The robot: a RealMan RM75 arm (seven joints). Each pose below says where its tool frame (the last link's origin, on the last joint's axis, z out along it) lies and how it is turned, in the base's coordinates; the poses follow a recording.
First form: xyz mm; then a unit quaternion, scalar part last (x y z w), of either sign.
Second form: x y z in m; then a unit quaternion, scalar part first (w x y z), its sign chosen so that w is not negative. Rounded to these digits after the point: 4 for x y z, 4 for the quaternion.
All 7 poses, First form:
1: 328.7, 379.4, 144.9, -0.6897, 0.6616, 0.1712, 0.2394
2: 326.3, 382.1, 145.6, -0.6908, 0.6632, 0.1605, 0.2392
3: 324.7, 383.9, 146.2, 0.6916, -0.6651, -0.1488, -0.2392
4: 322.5, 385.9, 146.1, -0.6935, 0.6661, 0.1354, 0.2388
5: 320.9, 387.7, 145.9, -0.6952, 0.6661, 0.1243, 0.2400
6: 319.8, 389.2, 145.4, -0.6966, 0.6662, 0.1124, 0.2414
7: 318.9, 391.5, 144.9, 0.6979, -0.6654, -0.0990, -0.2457
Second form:
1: 0.3287, 0.3794, 0.1449, 0.2394, -0.6897, 0.6616, 0.1712
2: 0.3263, 0.3821, 0.1456, 0.2392, -0.6908, 0.6632, 0.1605
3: 0.3247, 0.3839, 0.1462, 0.2392, -0.6916, 0.6651, 0.1488
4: 0.3225, 0.3859, 0.1461, 0.2388, -0.6935, 0.6661, 0.1354
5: 0.3209, 0.3877, 0.1459, 0.2400, -0.6952, 0.6661, 0.1243
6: 0.3198, 0.3892, 0.1454, 0.2414, -0.6966, 0.6662, 0.1124
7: 0.3189, 0.3915, 0.1449, 0.2457, -0.6979, 0.6654, 0.0990
